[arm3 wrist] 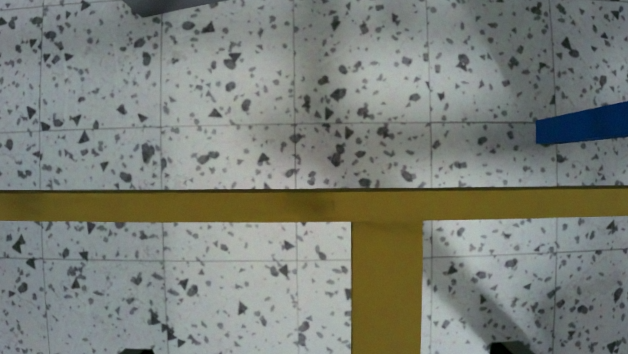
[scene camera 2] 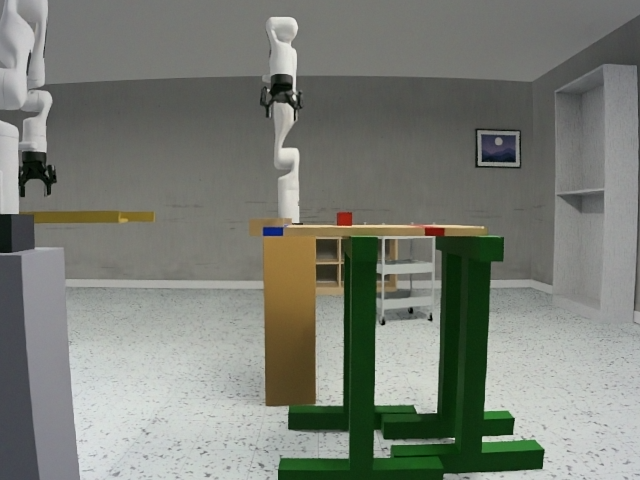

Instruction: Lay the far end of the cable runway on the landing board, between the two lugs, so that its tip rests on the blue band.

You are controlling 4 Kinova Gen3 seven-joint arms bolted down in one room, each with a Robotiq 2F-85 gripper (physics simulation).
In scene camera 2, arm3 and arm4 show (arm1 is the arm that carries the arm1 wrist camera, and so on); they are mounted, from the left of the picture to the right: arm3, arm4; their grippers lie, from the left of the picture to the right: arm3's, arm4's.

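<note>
A yellow beam, which looks like the cable runway, spans the arm3 wrist view, with a yellow crosspiece joining it; its right end shows at the left in scene camera 2. Arm3's gripper is open above the beam, apart from it. Arm4's gripper is open, high above a light wooden board. That board has a blue band at its left end and a red band. I cannot tell whether it is the landing board, or make out the two lugs. Arm1's and arm2's grippers do not show.
Green trestles stand under the wooden board, beside a wooden pedestal. A red block shows above the board. A grey pedestal stands at the left. A blue bar shows at the right. A white cart stands behind.
</note>
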